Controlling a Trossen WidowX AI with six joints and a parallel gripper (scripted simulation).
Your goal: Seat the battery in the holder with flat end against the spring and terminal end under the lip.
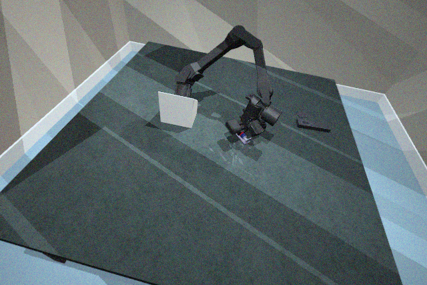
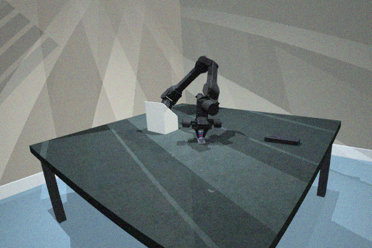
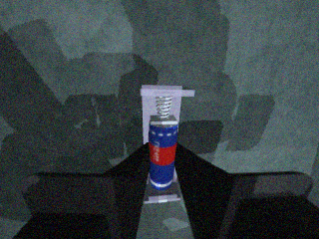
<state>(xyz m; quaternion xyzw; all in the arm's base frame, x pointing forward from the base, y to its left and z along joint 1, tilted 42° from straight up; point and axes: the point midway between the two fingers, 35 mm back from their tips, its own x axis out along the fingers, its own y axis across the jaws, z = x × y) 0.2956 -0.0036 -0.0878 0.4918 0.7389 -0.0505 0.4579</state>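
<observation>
My gripper tip is now 10 mm below the battery. The rest, counted from my gripper tip: spring: 30 mm to the right, 30 mm ahead, 10 mm above.
</observation>
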